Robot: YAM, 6 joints.
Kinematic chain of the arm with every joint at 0, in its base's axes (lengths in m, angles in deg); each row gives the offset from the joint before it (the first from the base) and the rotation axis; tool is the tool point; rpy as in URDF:
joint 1: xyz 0 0 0.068 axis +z
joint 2: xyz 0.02 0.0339 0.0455 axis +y
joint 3: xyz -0.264 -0.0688 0 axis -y
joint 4: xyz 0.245 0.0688 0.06 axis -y
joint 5: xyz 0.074 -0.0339 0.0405 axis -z
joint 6: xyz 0.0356 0 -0.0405 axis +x
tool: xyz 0 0 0 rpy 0 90 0
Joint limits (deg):
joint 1: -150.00..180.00
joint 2: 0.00..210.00
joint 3: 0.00..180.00
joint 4: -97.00..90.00
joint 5: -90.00..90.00
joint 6: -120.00..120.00
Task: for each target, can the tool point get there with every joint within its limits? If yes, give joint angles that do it. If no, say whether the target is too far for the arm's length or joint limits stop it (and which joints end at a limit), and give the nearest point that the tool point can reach.
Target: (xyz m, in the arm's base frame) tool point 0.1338 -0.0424 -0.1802
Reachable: yes | joints -30.86 177.20 44.81 25.28 -64.84 -47.09
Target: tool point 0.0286 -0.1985 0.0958
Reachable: yes | joints -91.04 89.23 24.77 -11.42 -64.83 5.00
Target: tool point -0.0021 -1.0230 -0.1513
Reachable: no: too far | nearest point -0.0013 -0.6251 -0.0463 | short by 0.412 m
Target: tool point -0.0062 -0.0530 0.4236
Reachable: yes | joints -113.16 20.16 39.20 31.91 -25.20 6.66
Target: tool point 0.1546 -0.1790 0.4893
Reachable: yes | joints -47.85 75.08 103.55 -55.03 8.80 -91.63
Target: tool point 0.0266 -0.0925 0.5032
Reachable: yes | joints -78.88 52.50 96.80 -62.44 -13.47 -96.97
